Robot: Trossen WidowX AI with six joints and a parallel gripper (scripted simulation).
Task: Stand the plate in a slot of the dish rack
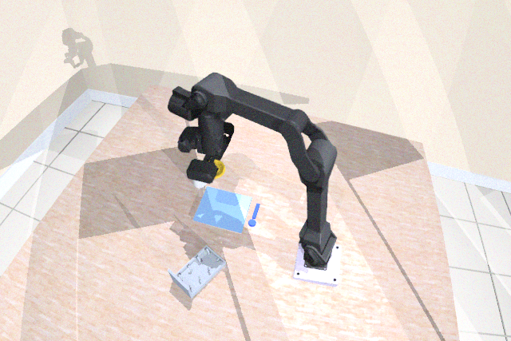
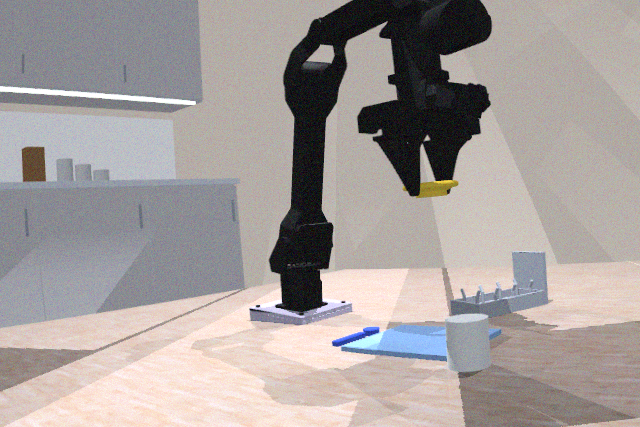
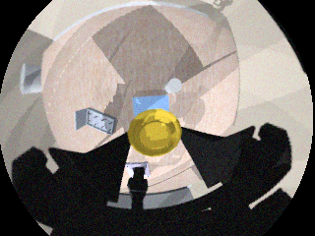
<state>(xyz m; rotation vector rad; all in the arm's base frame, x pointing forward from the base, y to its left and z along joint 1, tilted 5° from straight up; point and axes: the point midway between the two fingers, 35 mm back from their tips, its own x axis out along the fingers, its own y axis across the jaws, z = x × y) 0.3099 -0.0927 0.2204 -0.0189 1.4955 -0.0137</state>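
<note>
Right now my gripper tip is 21 cm to the right of the grey dish rack, 15 cm above it and 2 cm past it. The rest, counted from my gripper tip: white cup (15 cm below, 8 cm to the right, 8 cm ahead); blue spoon (17 cm below, 12 cm behind); yellow plate (1 cm above).
</note>
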